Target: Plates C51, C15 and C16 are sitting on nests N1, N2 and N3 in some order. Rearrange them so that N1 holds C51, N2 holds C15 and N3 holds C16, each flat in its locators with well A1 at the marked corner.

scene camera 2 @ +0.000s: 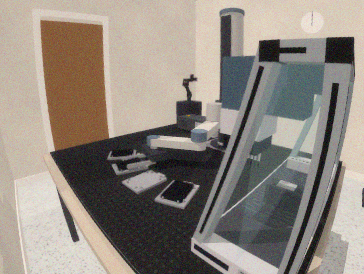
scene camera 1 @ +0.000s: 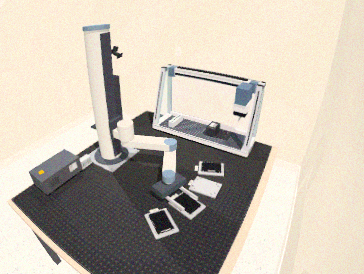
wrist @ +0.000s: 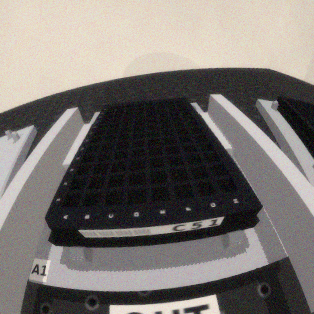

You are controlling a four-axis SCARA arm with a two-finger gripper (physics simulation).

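Seen in the pictures: gripper, fingertip midpoint: [scene camera 2: 124, 162] [scene camera 1: 190, 203] [wrist: 144, 110]; arm's base, origin of the base link: [scene camera 1: 111, 155].
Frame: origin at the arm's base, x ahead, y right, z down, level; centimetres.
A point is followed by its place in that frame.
My gripper [scene camera 1: 190, 205] @(y 14.6, x 71.1, z -4.5 cm) [scene camera 2: 129, 163] @(y 14.6, x 71.1, z -4.5 cm) [wrist: 144, 110] @(y 14.6, x 71.1, z -4.5 cm) is shut on dark plate C51 [scene camera 1: 187, 203] @(y 15.0, x 69.5, z -4.4 cm) [wrist: 150, 170] @(y 13.2, x 65.2, z -4.4 cm), with a finger along each long side. C51 is low over or in the nest marked OUT [wrist: 150, 278] @(y 11.8, x 61.5, z -2.5 cm), level, its A1 corner at the nest's A1 mark. Whether it rests fully in the locators is hard to tell. Nest N2 [scene camera 1: 207, 187] @(y -3.5, x 72.9, z -2.5 cm) [scene camera 2: 144, 181] @(y -5.1, x 72.5, z -2.5 cm) beside it is bare. One dark plate [scene camera 1: 161, 221] @(y 31.8, x 64.0, z -3.6 cm) [scene camera 2: 121, 152] @(y 31.0, x 64.4, z -3.8 cm) sits on the nest on OUT's other side. Another dark plate [scene camera 1: 211, 167] @(y -20.4, x 68.0, z -3.8 cm) [scene camera 2: 177, 191] @(y -22.5, x 69.0, z -3.9 cm) sits on the nest beyond N2. Their labels are not readable.
A framed deck machine [scene camera 1: 202, 142] [scene camera 2: 205, 200] stands behind the nests. The arm's column [scene camera 1: 97, 95] @(y 6.8, x 3.1, z -48.9 cm) and a grey box [scene camera 1: 55, 172] @(y 44.2, x -4.0, z -12.6 cm) stand at the left in scene camera 1. The neighbouring nests lie close on both sides of the fingers.
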